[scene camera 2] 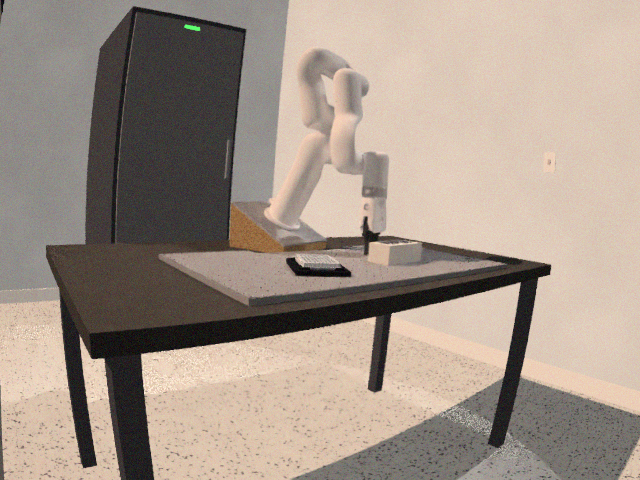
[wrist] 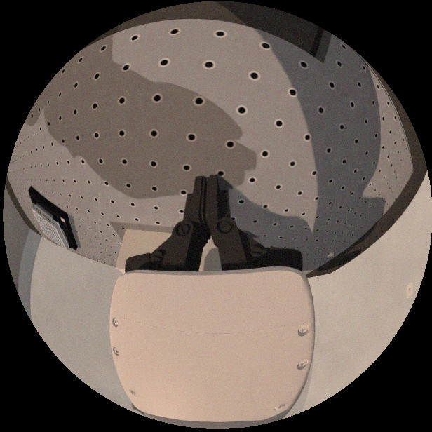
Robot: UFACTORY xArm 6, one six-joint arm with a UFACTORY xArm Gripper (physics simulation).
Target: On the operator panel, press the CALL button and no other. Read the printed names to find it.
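Places are measured from the arm's base along level axes (x ahead, y left, z up), in centimetres.
Where they show: arm's base, origin of its link: (scene camera 2: pixel 281 220).
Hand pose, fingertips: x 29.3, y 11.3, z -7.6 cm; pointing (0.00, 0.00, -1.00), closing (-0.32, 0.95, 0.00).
Note:
Things, the pixels of their top centre, and the offset from my fingertips. Level surfaces: height alone.
- cream box, centre of its top: (scene camera 2: pixel 397 241) dy -0.7, dx +10.6, dz +5.6 cm
- perforated board, height of its surface: dz +0.1 cm
- black tray, centre of its top: (scene camera 2: pixel 316 262) dy -30.1, dx +11.3, dz +1.8 cm
- white gridded plate, centre of its top: (scene camera 2: pixel 317 258) dy -30.1, dx +11.3, dz +2.7 cm
A cream box (scene camera 2: pixel 394 254) (wrist: pixel 142 242) with dark markings on its top stands on the perforated board (scene camera 2: pixel 217 271) (wrist: pixel 280 170); it looks like the operator panel. Its top is seen at a very flat angle in the scene view, and the gripper hides much of the box in the wrist view. No printed names can be read, so I cannot tell which button is CALL. My gripper (scene camera 2: pixel 366 253) (wrist: pixel 209 188) is shut and empty, pointing down beside the box, on its far left side in the scene view. The fingertips are low over the board; contact cannot be told.
A black tray (scene camera 2: pixel 330 272) (wrist: pixel 71 231) holding a white gridded plate (scene camera 2: pixel 316 261) (wrist: pixel 47 225) sits on the board to the left of the box. The arm's wedge-shaped base (scene camera 2: pixel 255 231) stands at the table's back. A dark cabinet (scene camera 2: pixel 175 129) stands behind the table.

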